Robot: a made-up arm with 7 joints.
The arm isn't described. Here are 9 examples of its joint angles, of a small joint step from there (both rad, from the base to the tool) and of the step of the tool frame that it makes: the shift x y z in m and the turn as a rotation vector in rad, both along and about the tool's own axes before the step.
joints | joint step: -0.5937 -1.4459 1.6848 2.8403 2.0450 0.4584 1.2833 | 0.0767 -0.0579 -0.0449 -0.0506 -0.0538 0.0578 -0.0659
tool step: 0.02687 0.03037 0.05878 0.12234 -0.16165 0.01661
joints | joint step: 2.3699 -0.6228 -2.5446 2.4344 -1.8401 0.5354 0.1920 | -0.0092 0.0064 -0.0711 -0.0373 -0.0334 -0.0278 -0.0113
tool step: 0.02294 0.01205 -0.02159 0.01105 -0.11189 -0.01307
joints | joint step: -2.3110 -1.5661 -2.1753 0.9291 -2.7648 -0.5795 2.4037 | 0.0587 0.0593 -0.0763 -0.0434 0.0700 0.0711 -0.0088
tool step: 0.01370 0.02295 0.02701 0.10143 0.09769 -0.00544
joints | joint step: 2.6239 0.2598 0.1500 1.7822 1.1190 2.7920 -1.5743 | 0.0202 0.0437 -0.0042 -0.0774 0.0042 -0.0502 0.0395
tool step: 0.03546 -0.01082 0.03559 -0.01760 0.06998 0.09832
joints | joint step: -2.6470 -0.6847 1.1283 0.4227 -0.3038 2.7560 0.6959 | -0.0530 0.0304 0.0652 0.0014 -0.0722 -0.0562 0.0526
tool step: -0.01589 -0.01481 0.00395 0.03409 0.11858 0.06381
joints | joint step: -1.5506 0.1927 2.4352 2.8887 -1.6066 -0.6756 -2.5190 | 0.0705 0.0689 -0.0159 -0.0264 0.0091 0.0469 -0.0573
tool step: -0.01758 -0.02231 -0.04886 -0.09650 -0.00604 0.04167
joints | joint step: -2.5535 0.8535 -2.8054 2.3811 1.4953 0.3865 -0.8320 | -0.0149 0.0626 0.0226 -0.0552 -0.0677 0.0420 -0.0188
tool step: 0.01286 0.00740 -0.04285 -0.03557 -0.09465 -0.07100
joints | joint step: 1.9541 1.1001 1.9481 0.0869 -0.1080 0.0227 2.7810 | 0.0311 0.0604 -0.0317 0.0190 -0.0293 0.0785 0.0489
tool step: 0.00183 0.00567 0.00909 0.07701 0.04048 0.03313
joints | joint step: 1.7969 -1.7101 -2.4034 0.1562 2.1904 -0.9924 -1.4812 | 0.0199 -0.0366 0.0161 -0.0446 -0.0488 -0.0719 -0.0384
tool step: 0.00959 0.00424 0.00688 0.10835 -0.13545 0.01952
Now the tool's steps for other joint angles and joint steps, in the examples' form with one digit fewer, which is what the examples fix.
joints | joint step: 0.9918 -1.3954 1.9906 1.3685 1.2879 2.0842 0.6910 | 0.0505 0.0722 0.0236 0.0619 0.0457 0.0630 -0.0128
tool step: 0.0918 0.0161 -0.0217 0.0445 -0.1787 -0.0510
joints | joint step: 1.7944 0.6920 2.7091 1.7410 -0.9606 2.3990 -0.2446 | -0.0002 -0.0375 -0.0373 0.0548 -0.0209 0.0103 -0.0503
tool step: -0.0006 0.0006 0.0163 -0.0041 0.0070 -0.0259
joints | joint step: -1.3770 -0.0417 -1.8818 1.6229 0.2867 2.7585 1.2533 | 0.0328 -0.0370 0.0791 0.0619 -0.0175 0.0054 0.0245
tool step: 0.0349 -0.0033 -0.0035 0.0176 -0.0443 0.0990
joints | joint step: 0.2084 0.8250 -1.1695 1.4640 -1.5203 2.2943 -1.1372 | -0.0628 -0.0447 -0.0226 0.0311 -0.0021 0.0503 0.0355
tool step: -0.0189 0.0473 0.0192 -0.1221 -0.0001 -0.0015
